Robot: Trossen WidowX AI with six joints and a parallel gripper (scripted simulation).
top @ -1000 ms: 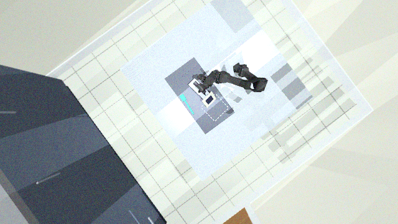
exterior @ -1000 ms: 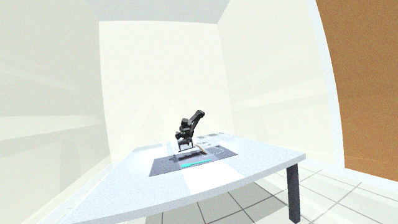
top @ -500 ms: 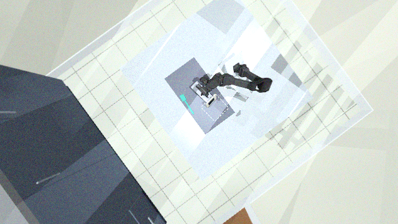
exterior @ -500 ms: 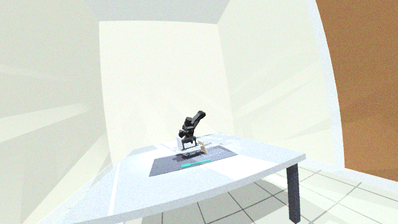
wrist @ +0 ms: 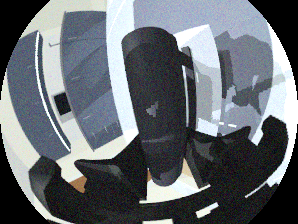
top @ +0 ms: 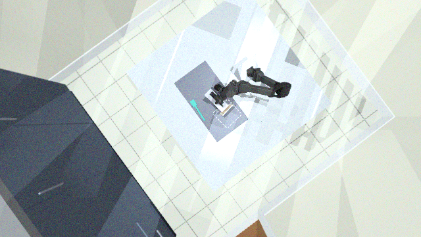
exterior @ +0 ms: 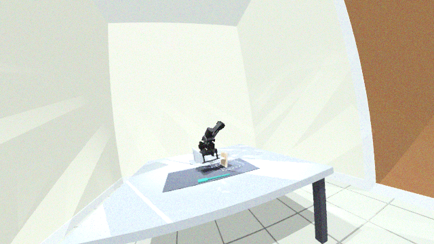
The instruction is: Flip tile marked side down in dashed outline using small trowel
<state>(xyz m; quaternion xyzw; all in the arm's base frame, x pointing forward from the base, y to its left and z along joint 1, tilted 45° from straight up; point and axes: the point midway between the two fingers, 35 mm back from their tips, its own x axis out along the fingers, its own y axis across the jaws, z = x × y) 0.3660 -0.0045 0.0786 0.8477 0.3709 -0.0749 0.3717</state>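
Now: gripper tip 130 mm above the grey mat, 50 mm to the left of it and 10 mm short of it. Round my gripper tip: white tile 100 mm to the left, 60 mm below, 40 mm behind; then teal trowel 150 mm ahead, 110 mm below, 70 mm to the right.
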